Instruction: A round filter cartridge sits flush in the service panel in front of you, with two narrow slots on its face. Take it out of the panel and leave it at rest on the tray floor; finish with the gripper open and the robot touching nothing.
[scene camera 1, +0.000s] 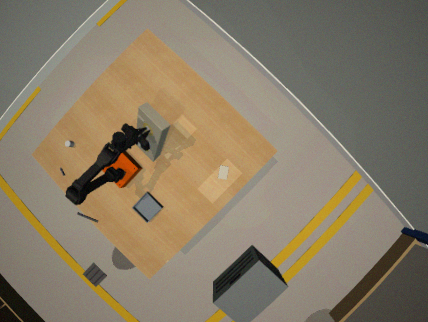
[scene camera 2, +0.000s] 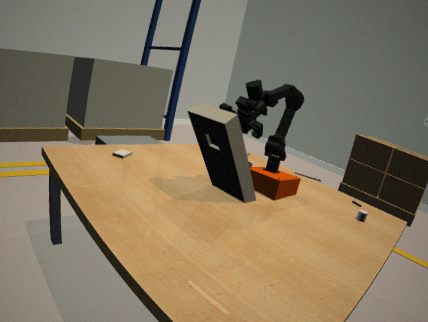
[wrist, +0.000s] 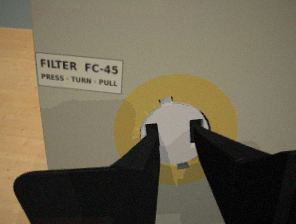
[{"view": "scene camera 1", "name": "grey service panel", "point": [147, 116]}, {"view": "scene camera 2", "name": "my gripper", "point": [224, 132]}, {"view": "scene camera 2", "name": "grey service panel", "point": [219, 134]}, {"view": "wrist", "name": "my gripper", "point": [175, 135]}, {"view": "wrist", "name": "round pale cartridge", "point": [174, 121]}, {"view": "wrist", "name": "grey service panel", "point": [98, 76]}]
